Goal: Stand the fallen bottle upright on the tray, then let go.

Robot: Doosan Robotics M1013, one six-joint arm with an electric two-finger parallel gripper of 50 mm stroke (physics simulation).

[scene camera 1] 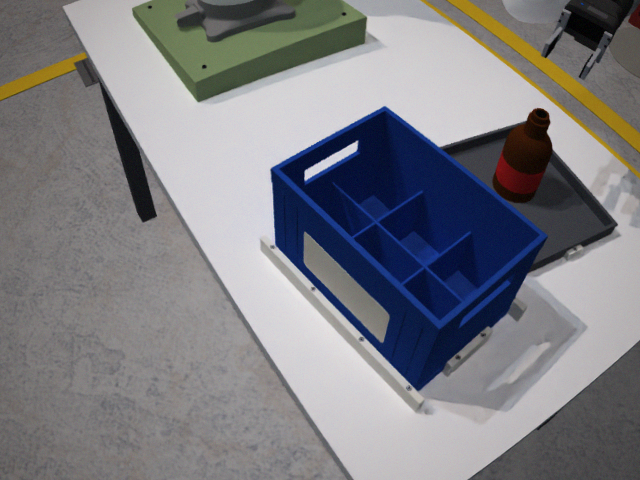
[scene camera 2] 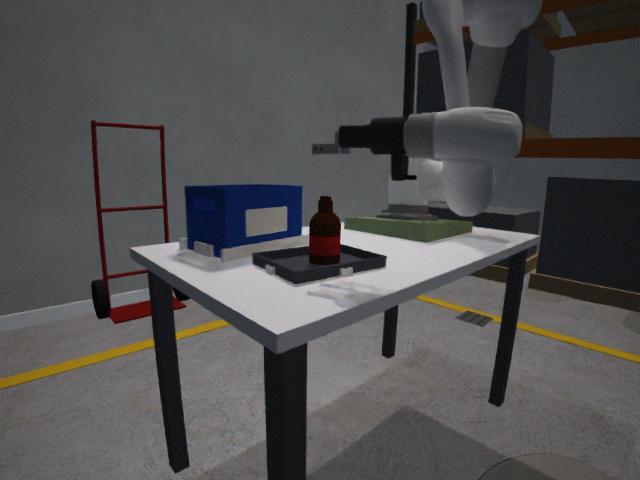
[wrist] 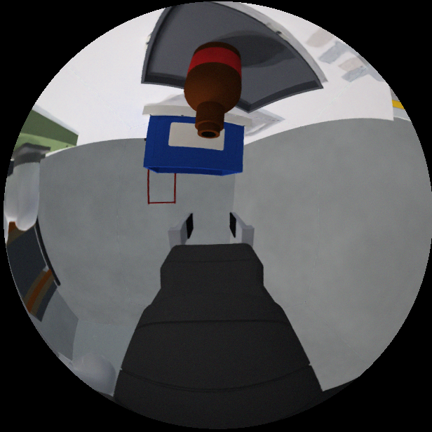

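Seen in the pictures: gripper, between the fingertips: [scene camera 1: 564, 61] [scene camera 2: 318, 149]; arm's base, origin of its link: [scene camera 1: 238, 10] [scene camera 2: 407, 219].
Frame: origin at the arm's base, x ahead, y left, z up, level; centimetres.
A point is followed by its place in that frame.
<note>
The brown bottle [scene camera 1: 523, 155] @(y 20.9, x 61.6, z 5.9 cm) [scene camera 2: 324, 232] @(y 26.7, x 62.2, z 3.7 cm) [wrist: 214, 80] with a red label stands upright on the dark grey tray [scene camera 1: 568, 217] @(y 28.3, x 69.0, z -3.8 cm) [scene camera 2: 297, 272] @(y 33.9, x 74.2, z -2.0 cm) [wrist: 165, 55], its mouth up. My gripper [scene camera 1: 571, 64] @(y 22.8, x 61.4, z 22.4 cm) [wrist: 211, 220] is open and empty. It points level and is well apart from the bottle, higher than the bottle's mouth and back from it. In scene camera 2 the gripper's fingers [scene camera 2: 328, 148] @(y 22.8, x 61.4, z 22.4 cm) show to the left of its dark body, above the bottle and the table.
A blue divided crate [scene camera 1: 356, 248] @(y -12.3, x 70.4, z 13.1 cm) [scene camera 2: 206, 222] @(y 0.4, x 80.1, z 4.1 cm) [wrist: 160, 150] stands beside the tray, between light rails [scene camera 1: 336, 315] @(y -13.4, x 69.6, z -1.4 cm). A green base block [scene camera 1: 279, 67] @(y 1.3, x 17.9, z -3.2 cm) [scene camera 2: 426, 232] @(y 20.7, x 15.7, z -1.0 cm) bears the arm's foot at the other end of the white table [scene camera 1: 217, 155] @(y -16.5, x 33.9, z -4.4 cm) [scene camera 2: 248, 304] @(y 38.6, x 86.9, z -4.4 cm). A red hand truck [scene camera 2: 162, 180] stands behind.
</note>
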